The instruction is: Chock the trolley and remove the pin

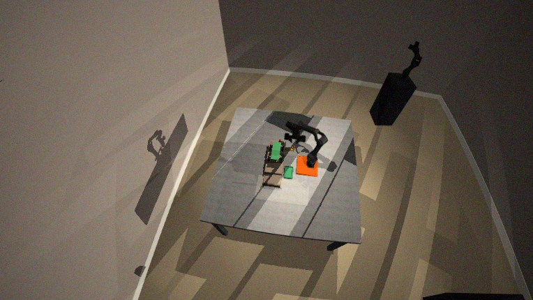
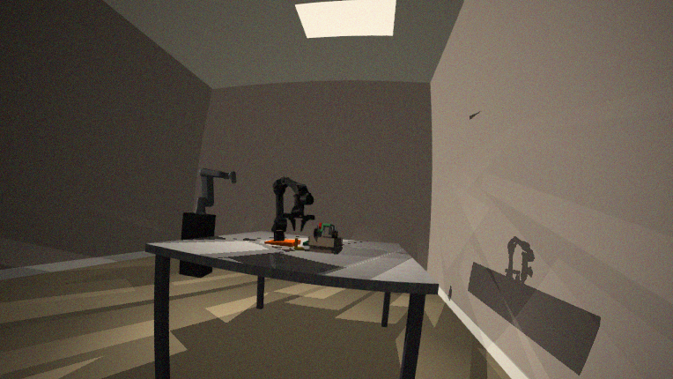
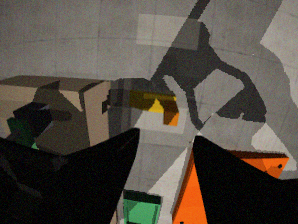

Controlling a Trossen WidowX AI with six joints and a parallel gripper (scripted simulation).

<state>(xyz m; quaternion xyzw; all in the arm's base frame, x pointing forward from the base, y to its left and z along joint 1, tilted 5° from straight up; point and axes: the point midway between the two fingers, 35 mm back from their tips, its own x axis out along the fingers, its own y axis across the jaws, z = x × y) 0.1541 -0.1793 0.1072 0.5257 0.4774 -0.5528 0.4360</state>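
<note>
The yellow chock is 2 cm ahead of my gripper tip and 9 cm below it. Round my gripper tip: tan ramp (17 cm ahead, 11 cm to the left, 6 cm below); red-headed stop pin (13 cm ahead, 2 cm above); green trolley (17 cm ahead, 11 cm to the left).
</note>
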